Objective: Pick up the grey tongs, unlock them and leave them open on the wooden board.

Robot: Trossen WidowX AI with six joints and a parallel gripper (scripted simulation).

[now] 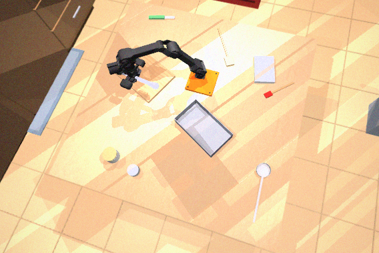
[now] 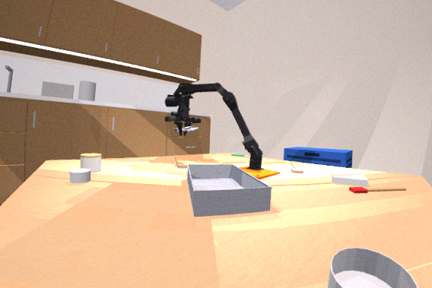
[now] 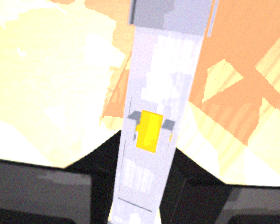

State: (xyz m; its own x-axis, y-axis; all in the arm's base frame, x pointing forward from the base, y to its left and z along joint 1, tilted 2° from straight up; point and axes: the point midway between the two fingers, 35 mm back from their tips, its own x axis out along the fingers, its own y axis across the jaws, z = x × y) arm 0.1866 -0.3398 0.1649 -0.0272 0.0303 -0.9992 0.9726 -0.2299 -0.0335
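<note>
The wooden board is 15 cm below my gripper tip, 13 cm behind it and 3 cm to the right of it. Round my gripper tip: lidded jar 43 cm ahead, 12 cm below, 6 cm to the right; then yellow lock piece 4 cm above, 3 cm to the right, 1 cm behind; then roasting tin 42 cm to the left, 17 cm ahead, 13 cm below.
</note>
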